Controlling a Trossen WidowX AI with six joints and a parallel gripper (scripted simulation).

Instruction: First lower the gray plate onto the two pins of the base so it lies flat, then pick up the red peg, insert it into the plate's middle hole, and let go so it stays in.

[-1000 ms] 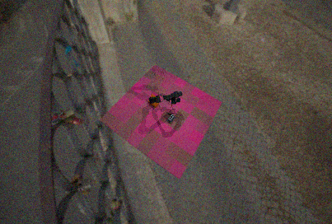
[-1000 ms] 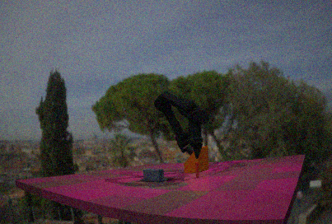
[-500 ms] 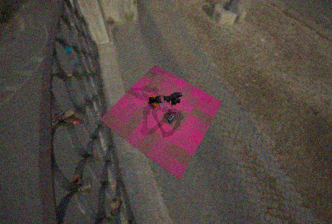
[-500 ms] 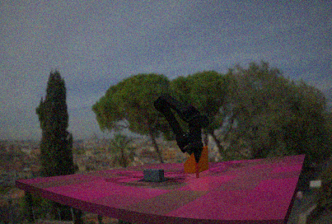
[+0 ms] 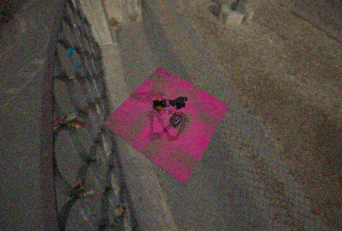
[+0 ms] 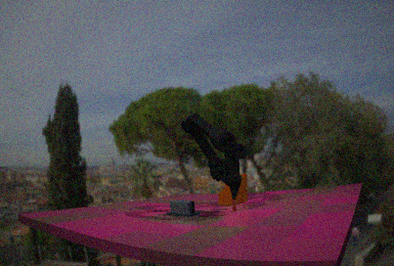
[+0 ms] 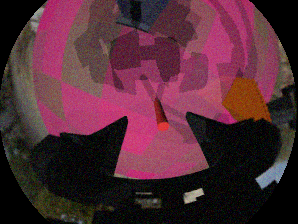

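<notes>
Right now the red peg is 20 mm below my gripper tip. Also, from my gripper tip: gray plate (110 mm ahead, 180 mm to the right, 10 mm below).
</notes>
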